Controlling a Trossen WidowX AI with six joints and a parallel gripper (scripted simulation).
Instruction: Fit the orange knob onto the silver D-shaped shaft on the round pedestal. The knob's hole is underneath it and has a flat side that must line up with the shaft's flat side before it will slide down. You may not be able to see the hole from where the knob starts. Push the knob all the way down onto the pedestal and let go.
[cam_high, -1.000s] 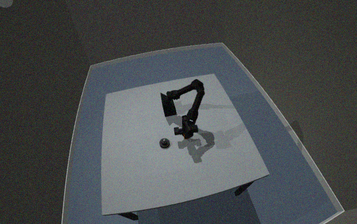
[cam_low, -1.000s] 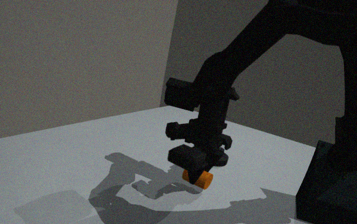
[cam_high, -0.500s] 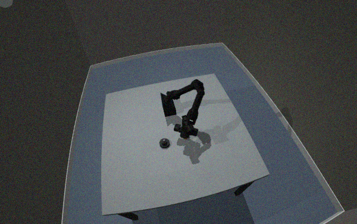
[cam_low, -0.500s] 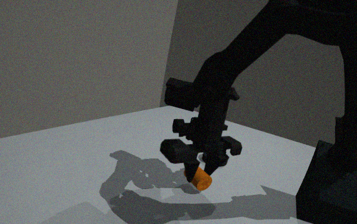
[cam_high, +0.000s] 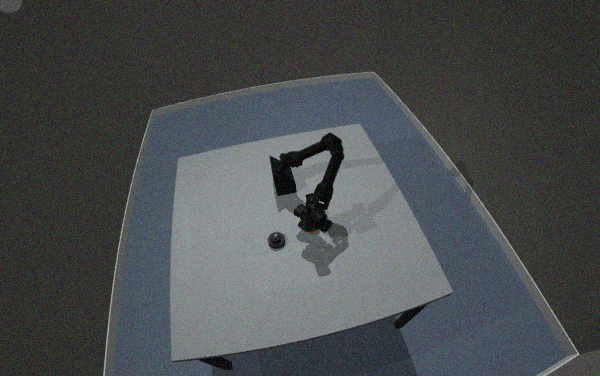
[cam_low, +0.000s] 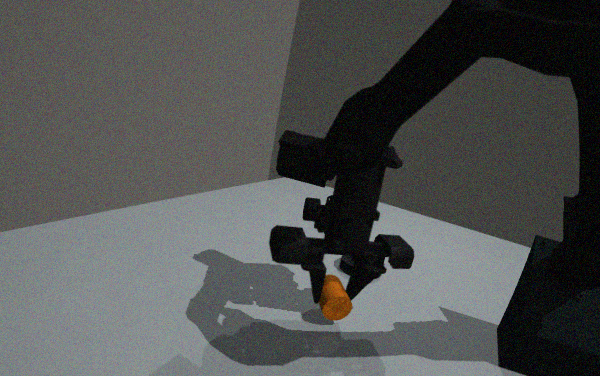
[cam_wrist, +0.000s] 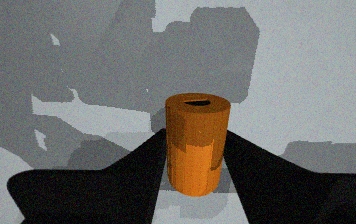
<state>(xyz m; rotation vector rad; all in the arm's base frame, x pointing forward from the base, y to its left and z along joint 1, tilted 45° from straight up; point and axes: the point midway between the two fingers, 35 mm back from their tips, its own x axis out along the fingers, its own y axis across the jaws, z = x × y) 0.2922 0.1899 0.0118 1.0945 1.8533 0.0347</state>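
My gripper tip is now 10 mm to the right of the orange knob, 10 mm below it and 10 mm past it. Round my gripper tip: round dark pedestal (180 mm to the right, 50 mm ahead, 10 mm above).
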